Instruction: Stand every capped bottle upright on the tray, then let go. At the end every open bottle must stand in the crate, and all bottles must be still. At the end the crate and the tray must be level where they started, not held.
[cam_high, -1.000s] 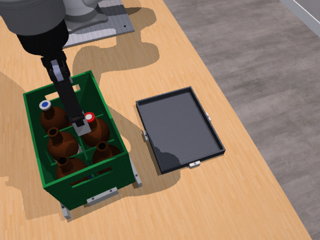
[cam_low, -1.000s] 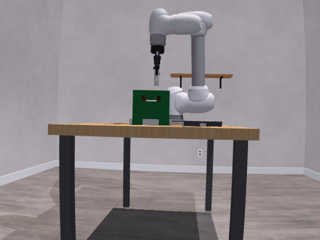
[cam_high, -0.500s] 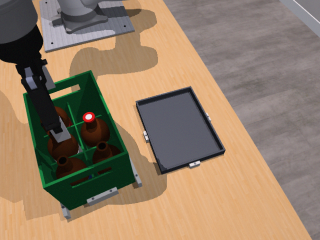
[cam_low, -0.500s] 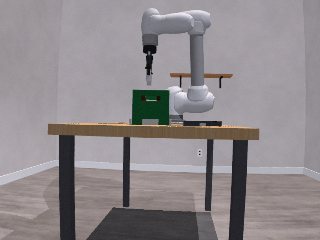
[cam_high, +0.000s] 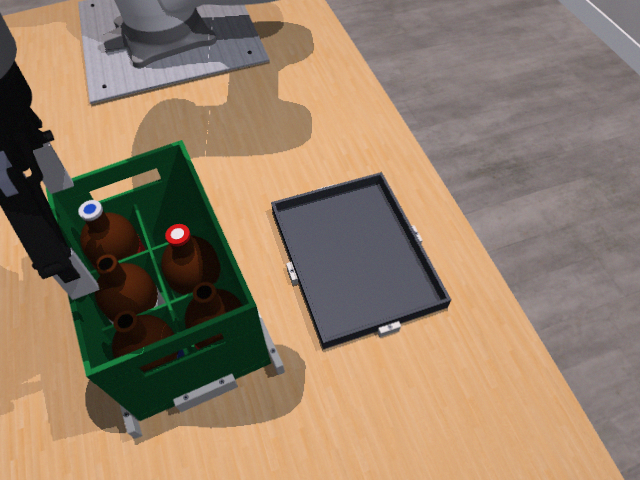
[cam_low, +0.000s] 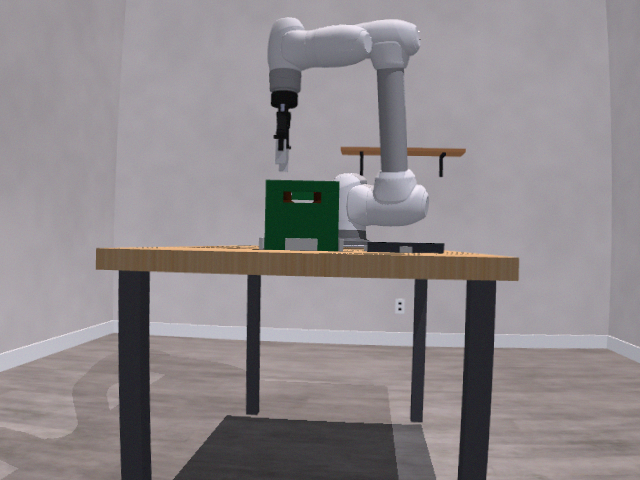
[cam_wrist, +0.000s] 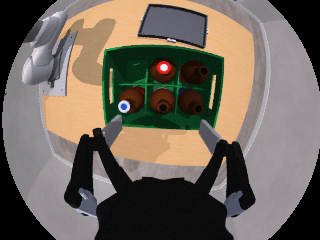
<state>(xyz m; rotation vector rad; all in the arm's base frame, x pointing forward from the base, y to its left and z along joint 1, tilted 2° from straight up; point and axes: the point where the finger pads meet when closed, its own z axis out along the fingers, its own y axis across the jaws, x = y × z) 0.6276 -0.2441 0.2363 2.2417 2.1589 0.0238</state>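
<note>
Now: the green crate 150 mm below my hand and 60 mm to the left of it. Also, from my hand: dark tray (330 mm to the left, 220 mm below, 50 mm ahead).
</note>
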